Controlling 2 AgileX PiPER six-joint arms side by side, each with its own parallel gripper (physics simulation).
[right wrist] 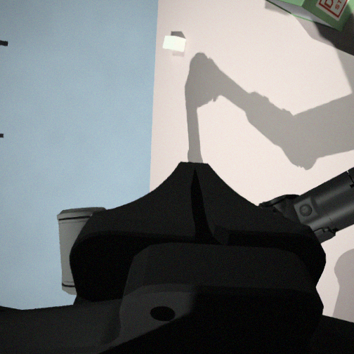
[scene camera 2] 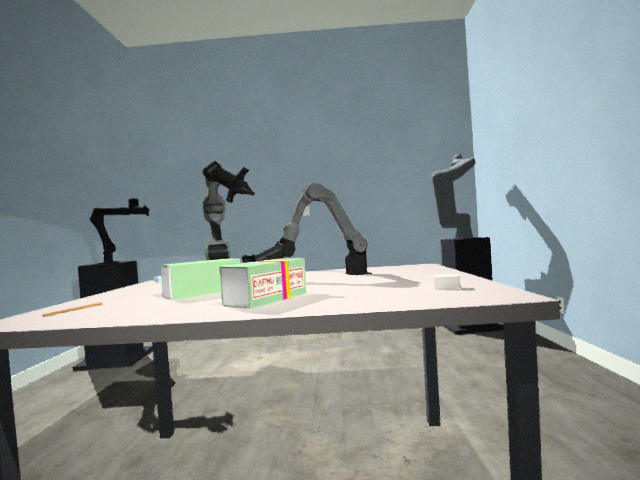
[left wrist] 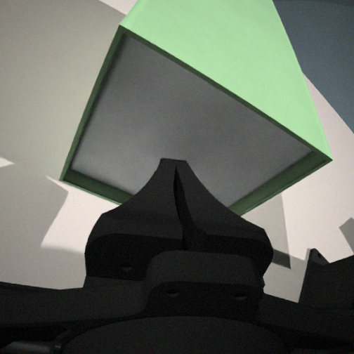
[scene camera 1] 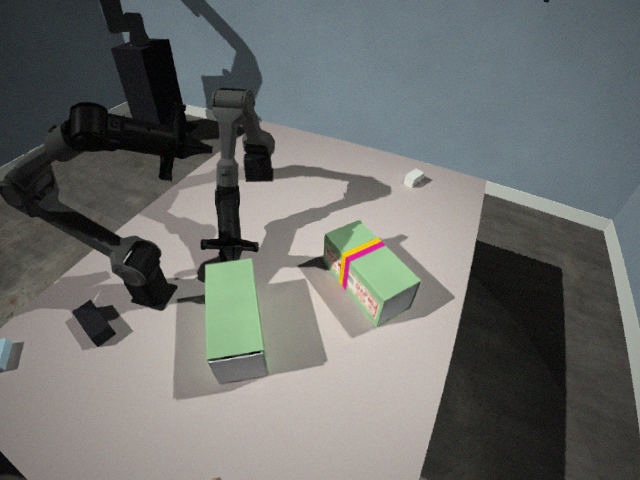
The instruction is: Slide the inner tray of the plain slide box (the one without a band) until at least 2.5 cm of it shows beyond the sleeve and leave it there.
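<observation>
The plain green slide box lies flat. Its grey inner tray fills the sleeve's end; in the left wrist view its end face sits slightly inside the sleeve's rim. At the other end, scene camera 1 shows a thin dark gap under the sleeve's top edge; any overhang is too small to tell. My left gripper is shut, empty, its tips at that recessed face; in scene camera 1 the box hides them. My right gripper is shut and empty, raised away from both boxes.
The banded green box lies beside the plain one. A white block is near the table edge. A black block, a light blue block and an orange stick also lie on the table.
</observation>
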